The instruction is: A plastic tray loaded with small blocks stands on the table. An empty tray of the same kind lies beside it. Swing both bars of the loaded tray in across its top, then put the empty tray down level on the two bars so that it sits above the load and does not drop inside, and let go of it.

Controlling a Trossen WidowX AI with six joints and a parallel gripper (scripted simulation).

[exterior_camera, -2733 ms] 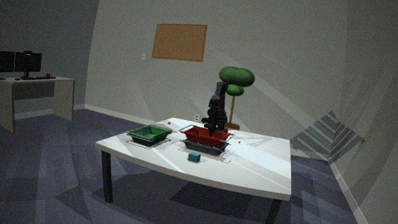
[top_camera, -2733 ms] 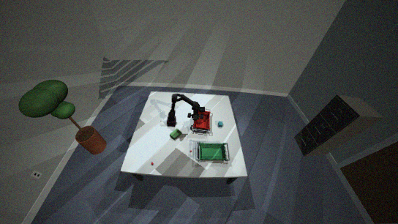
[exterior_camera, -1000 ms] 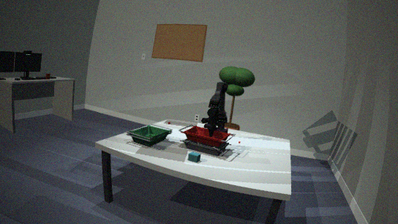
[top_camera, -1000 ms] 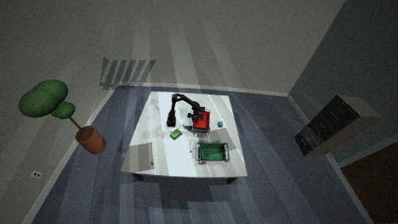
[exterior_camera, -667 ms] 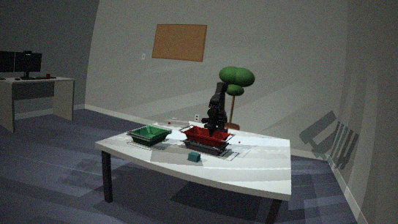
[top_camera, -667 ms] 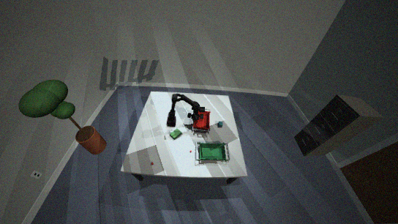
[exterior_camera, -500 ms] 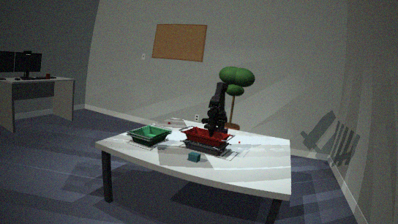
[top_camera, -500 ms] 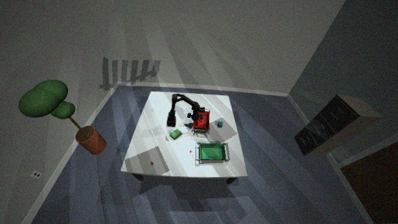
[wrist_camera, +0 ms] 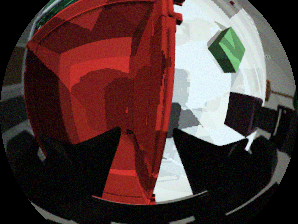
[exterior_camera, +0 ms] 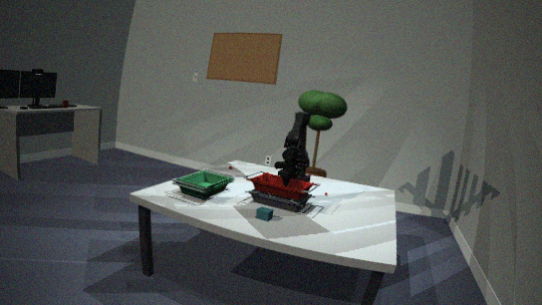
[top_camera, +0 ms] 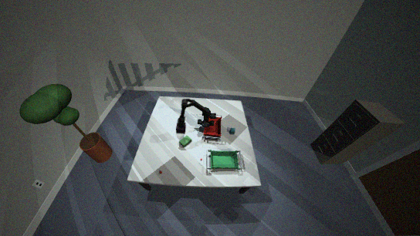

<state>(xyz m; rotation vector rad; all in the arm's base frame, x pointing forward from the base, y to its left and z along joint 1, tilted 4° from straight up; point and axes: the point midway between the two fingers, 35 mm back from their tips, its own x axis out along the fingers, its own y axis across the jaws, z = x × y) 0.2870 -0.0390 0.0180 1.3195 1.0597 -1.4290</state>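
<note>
Right now my gripper tip is 80 mm short of the red tray, 30 mm below it and 20 mm to the left of it. From my gripper tip the other things lie so: teal block: 330 mm ahead, 60 mm below, 50 mm to the right; then green block: 240 mm behind, 140 mm to the right, 60 mm below.
</note>
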